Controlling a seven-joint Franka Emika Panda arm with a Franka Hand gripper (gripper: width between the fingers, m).
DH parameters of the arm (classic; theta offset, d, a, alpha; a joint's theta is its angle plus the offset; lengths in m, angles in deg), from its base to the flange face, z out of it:
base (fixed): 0 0 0 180
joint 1: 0 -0.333 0 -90
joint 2: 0 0 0 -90
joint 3: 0 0.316 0.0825 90
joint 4: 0 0 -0.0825 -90
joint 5: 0 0.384 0 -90
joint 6: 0 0 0.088 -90
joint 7: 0 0.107 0 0
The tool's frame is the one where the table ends.
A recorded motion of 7 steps. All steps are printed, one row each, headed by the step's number.
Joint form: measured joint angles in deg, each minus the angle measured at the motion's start. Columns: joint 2, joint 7, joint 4, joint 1, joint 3, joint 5, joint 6.
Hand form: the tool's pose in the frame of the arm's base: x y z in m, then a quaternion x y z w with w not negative. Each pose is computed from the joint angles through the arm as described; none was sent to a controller.
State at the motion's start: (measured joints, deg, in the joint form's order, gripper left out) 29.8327 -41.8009 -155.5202 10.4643 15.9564 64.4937 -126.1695
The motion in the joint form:
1: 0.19 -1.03 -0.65 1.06 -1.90 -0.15 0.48
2: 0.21 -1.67 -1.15 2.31 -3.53 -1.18 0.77
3: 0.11 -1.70 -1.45 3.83 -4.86 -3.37 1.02
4: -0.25 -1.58 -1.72 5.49 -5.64 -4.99 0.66
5: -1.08 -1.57 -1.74 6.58 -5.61 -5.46 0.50
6: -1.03 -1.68 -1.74 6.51 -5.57 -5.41 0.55
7: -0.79 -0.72 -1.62 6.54 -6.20 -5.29 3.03
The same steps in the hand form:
1: 0.3714 0.0435 0.3874 -0.92572 -0.03035 -0.14503 0.34797
2: 0.3699 0.0254 0.3845 -0.92626 -0.01830 -0.14846 0.34592
3: 0.3682 0.0073 0.3817 -0.92986 -0.00805 -0.14720 0.33708
4: 0.3668 -0.0094 0.3776 -0.93343 0.00631 -0.14699 0.32720
5: 0.3670 -0.0169 0.3722 -0.93504 0.01554 -0.14283 0.32413
6: 0.3670 -0.0161 0.3725 -0.93493 0.01376 -0.14305 0.32441
7: 0.3648 -0.0147 0.3737 -0.93056 0.01857 -0.13129 0.34129

